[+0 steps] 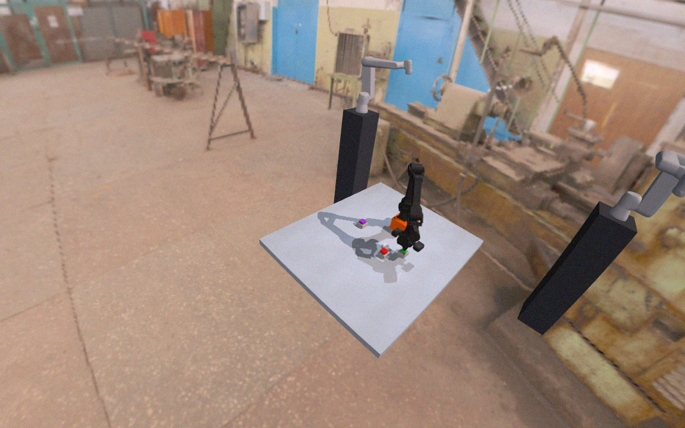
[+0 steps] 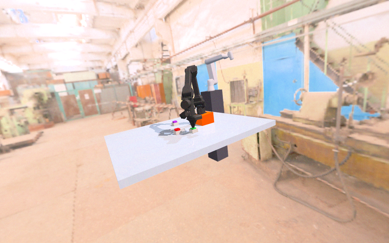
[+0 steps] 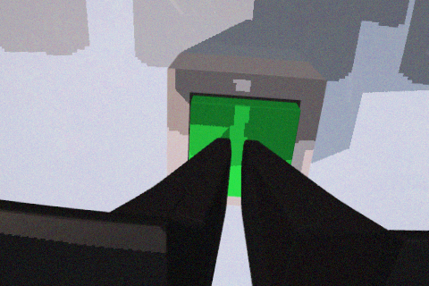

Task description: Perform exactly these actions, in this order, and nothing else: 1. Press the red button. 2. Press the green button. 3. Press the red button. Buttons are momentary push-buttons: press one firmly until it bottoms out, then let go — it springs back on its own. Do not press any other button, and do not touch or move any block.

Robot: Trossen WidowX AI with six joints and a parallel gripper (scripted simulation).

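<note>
My gripper tip is now 10 mm above the green button. From my gripper tip the other things lie so: small white block (30 mm ahead, 100 mm to the right, 20 mm below); purple button (20 mm behind, 330 mm to the right); red button (90 mm ahead, 80 mm to the right).
</note>
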